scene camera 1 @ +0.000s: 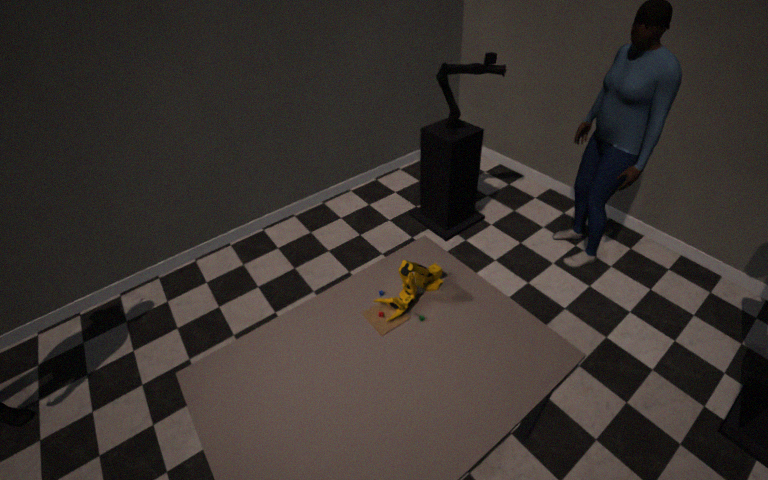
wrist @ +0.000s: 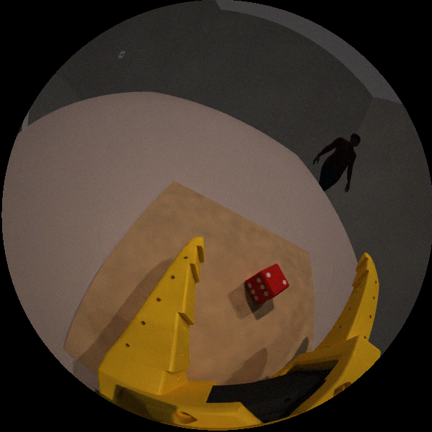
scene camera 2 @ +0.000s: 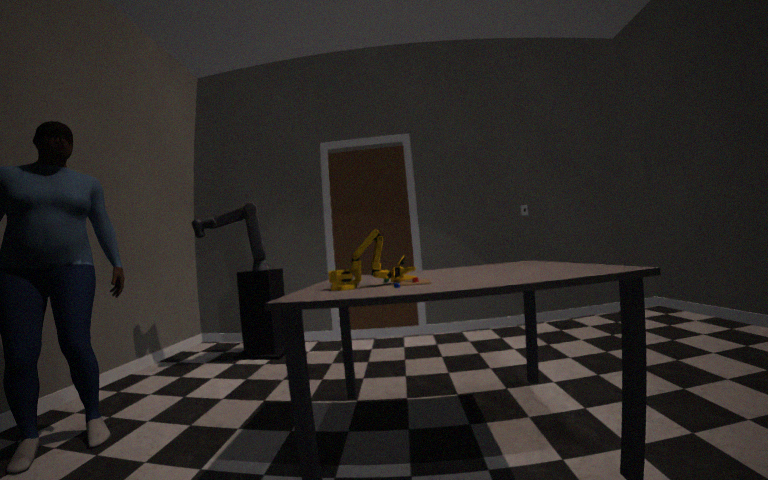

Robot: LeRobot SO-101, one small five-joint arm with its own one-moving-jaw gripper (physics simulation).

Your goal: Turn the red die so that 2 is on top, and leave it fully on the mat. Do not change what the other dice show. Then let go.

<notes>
In view: a tan mat [wrist: 233, 340] and a red die [wrist: 267, 283].
</notes>
